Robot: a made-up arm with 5 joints. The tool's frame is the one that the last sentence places.
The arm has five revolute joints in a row. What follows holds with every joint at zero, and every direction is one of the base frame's.
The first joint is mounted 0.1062 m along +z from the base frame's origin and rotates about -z.
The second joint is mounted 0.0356 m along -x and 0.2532 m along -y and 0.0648 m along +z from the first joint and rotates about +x.
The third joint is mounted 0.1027 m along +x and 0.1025 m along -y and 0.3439 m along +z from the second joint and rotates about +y.
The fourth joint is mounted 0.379 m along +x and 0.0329 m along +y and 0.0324 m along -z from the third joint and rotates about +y.
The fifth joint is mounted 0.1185 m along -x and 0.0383 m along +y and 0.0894 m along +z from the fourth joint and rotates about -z.
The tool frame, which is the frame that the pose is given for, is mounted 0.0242 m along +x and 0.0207 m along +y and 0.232 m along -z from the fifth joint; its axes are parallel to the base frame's.
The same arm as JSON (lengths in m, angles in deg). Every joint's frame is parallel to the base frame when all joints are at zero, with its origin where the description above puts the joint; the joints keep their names.
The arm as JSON. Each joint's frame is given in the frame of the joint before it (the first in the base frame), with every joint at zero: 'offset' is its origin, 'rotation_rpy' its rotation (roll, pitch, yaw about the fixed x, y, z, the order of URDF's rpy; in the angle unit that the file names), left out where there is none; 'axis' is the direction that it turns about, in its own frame. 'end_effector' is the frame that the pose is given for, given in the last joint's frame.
{
  "length_unit": "m",
  "angle_unit": "deg",
  "chain": [
    {
      "id": "joint 1",
      "offset": [
        0.0,
        0.0,
        0.1062
      ],
      "axis": [
        0.0,
        0.0,
        -1.0
      ]
    },
    {
      "id": "joint 2",
      "offset": [
        -0.0356,
        -0.2532,
        0.0648
      ],
      "axis": [
        1.0,
        0.0,
        0.0
      ]
    },
    {
      "id": "joint 3",
      "offset": [
        0.1027,
        -0.1025,
        0.3439
      ],
      "axis": [
        0.0,
        1.0,
        0.0
      ]
    },
    {
      "id": "joint 4",
      "offset": [
        0.379,
        0.0329,
        -0.0324
      ],
      "axis": [
        0.0,
        1.0,
        0.0
      ]
    },
    {
      "id": "joint 5",
      "offset": [
        -0.1185,
        0.0383,
        0.0894
      ],
      "axis": [
        0.0,
        0.0,
        -1.0
      ]
    }
  ],
  "end_effector": {
    "offset": [
      0.0242,
      0.0207,
      -0.232
    ]
  }
}

